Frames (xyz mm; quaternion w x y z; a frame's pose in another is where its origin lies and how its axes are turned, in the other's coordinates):
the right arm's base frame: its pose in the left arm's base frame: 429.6 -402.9 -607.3 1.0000 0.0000 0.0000 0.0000
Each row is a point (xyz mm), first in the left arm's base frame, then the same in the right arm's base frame.
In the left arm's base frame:
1: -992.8 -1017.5 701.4
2: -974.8 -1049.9 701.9
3: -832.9 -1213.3 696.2
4: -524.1 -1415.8 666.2
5: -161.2 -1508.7 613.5
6: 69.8 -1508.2 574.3
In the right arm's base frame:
1: -1422.4 -614.6 1308.7
2: -1404.4 -647.0 1309.2
3: -1262.5 -810.4 1303.5
4: -953.7 -1012.9 1273.5
5: -590.8 -1105.8 1220.8
6: -359.8 -1105.3 1181.6

